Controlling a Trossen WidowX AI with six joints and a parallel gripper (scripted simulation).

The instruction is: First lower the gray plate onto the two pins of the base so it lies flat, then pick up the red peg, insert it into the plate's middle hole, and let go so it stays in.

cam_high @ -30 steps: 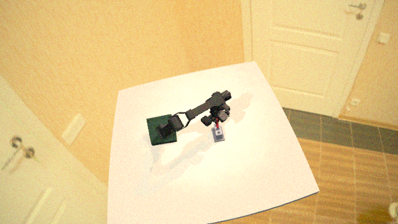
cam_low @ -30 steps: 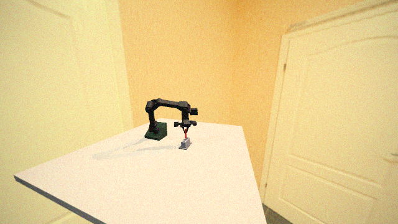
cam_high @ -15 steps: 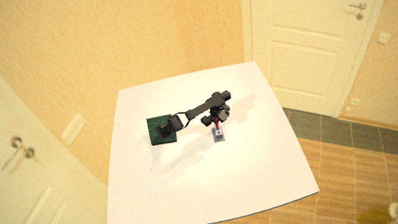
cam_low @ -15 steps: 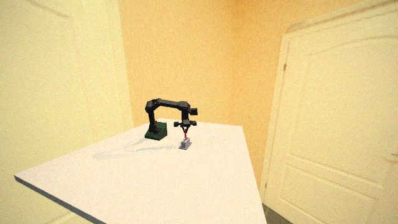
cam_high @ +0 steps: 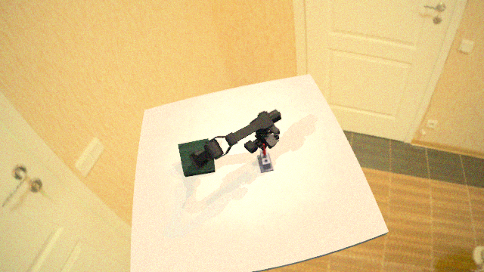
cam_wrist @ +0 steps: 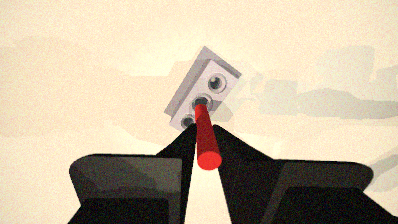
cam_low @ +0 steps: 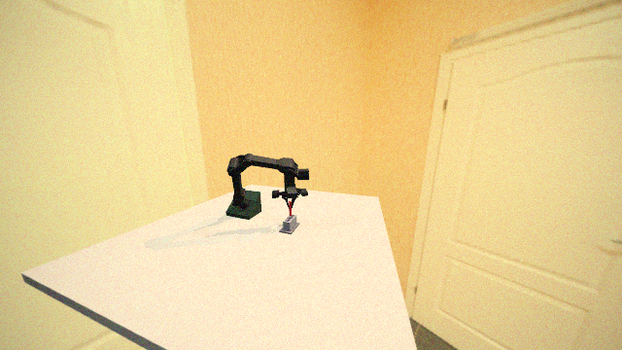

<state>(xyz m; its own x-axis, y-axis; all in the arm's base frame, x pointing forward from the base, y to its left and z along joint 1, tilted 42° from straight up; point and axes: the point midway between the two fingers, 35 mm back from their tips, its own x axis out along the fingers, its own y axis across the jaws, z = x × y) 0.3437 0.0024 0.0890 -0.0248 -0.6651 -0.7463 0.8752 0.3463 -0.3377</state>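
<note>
My gripper tip is right at the red peg. The rest, counted from my gripper tip: gray plate (70 mm below).
</note>
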